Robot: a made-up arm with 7 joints. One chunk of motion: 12 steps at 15 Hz.
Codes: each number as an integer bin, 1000 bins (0 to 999) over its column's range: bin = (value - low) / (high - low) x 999, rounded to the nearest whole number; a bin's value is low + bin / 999 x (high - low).
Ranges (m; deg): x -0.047..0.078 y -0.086..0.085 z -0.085..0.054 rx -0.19..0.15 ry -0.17..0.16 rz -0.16..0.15
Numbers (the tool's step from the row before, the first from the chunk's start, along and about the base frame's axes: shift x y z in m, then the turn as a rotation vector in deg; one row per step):
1: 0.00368 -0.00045 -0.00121 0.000 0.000 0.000
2: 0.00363 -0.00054 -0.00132 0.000 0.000 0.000
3: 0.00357 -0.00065 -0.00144 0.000 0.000 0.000
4: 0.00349 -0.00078 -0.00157 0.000 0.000 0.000
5: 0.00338 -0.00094 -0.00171 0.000 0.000 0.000
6: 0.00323 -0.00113 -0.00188 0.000 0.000 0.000
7: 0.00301 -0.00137 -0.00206 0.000 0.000 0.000
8: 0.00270 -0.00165 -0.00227 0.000 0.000 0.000
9: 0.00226 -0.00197 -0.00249 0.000 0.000 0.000
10: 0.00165 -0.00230 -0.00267 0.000 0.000 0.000
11: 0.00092 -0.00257 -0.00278 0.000 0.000 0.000
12: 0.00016 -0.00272 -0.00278 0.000 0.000 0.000
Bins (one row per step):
1: 405 500 602 558 515 516
2: 405 499 601 558 515 516
3: 404 499 601 558 515 516
4: 404 498 600 558 515 516
5: 403 497 599 558 515 516
6: 401 496 597 558 515 516
7: 400 494 596 558 515 516
8: 397 493 595 558 515 516
9: 394 491 593 558 515 516
10: 389 489 592 558 515 516
11: 383 487 591 558 515 516
12: 377 487 591 558 515 516

